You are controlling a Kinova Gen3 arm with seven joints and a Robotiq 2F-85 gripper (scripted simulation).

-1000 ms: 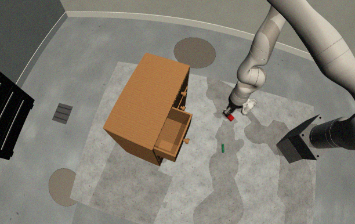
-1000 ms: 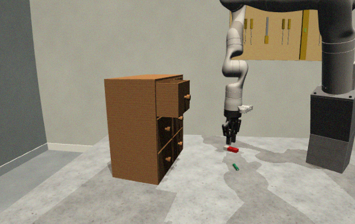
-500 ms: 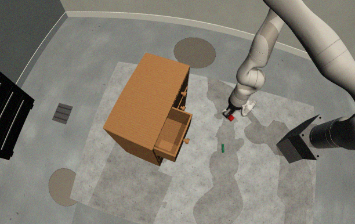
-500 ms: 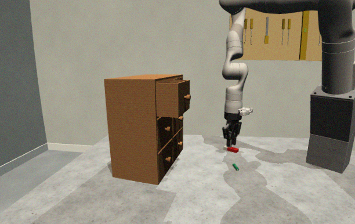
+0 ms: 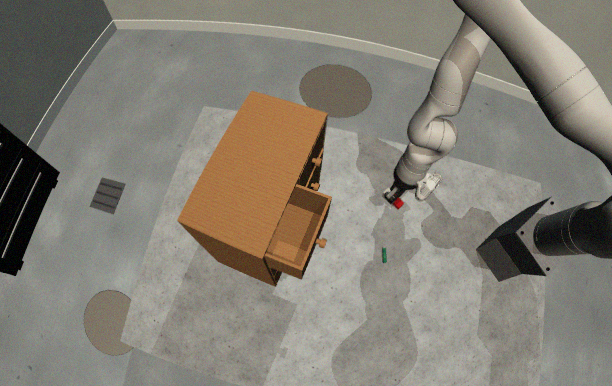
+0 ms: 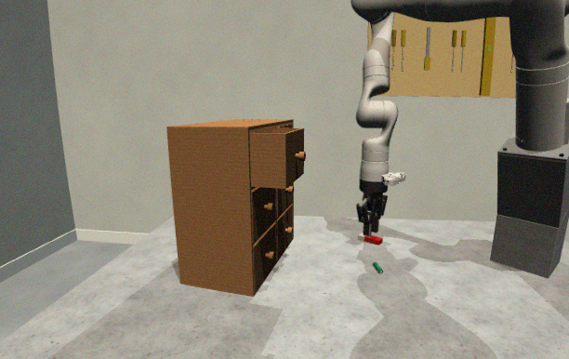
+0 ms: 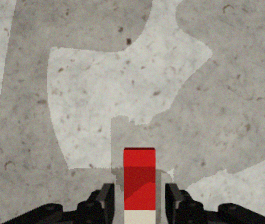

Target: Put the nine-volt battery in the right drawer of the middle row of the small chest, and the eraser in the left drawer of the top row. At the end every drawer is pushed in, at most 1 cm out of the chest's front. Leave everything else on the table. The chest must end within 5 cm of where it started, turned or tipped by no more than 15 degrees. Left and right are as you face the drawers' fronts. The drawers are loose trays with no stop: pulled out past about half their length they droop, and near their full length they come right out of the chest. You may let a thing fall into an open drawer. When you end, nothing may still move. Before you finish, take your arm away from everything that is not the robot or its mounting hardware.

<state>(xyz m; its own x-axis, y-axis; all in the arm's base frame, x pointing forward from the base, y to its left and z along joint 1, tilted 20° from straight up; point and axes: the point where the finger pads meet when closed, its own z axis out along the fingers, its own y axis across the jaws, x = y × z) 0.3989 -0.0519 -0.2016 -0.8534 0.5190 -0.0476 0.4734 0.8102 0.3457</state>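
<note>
My hand is 3 cm above the eraser and 1 cm short of it. The rest, counted from my hand: nine-volt battery (30 cm ahead, 15 cm to the left, 9 cm above); small green cylinder (17 cm to the left, 3 cm below, 2 cm behind).
</note>
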